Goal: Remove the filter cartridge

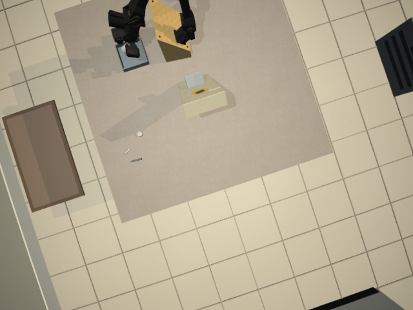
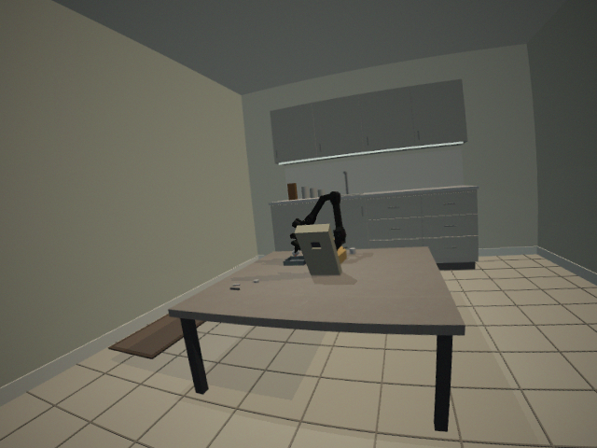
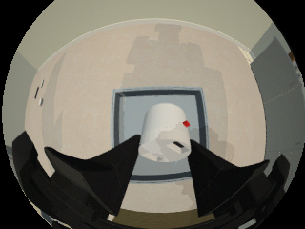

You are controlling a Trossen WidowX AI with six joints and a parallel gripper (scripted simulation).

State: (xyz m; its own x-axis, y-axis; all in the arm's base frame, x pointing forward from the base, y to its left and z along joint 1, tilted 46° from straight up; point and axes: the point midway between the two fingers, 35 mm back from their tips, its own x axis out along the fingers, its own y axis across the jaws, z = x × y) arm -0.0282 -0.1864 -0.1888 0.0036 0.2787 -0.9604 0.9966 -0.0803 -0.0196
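Now: gripper tip right at the filter cartridge. From my gripper tip the other things lie so: cream service panel 350 mm ahead, 310 mm to the left, 80 mm above; then white pin 530 mm ahead, 160 mm to the right, 70 mm below; then blue-grey tray 70 mm below.
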